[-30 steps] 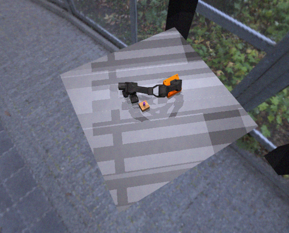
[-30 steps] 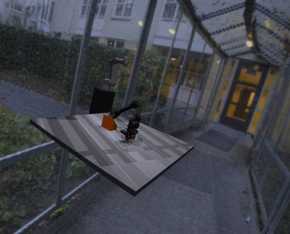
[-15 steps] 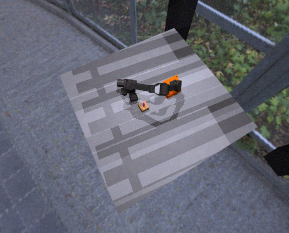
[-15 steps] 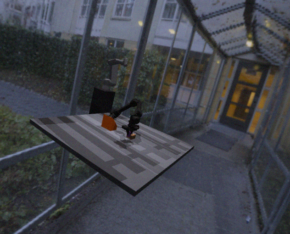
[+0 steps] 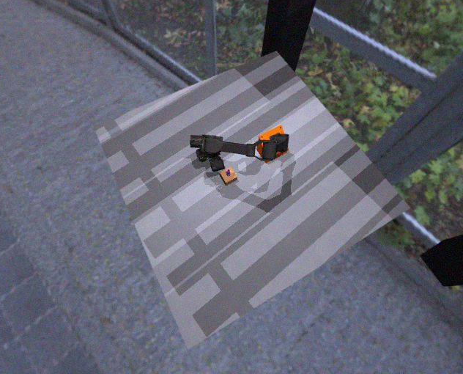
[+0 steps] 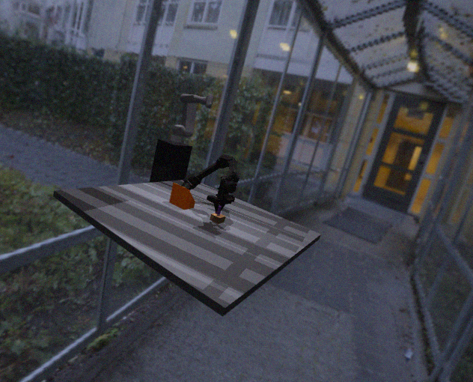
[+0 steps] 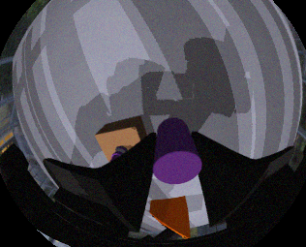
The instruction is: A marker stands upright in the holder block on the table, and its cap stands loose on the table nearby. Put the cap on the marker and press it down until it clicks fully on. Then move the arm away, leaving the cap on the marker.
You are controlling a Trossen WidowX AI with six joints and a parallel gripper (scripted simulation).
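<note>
Right now the holder block is 80 mm to the left of my gripper tip, 80 mm below it and 40 mm behind it. The rest, counted from my gripper tip: purple cap 10 mm above.
</note>
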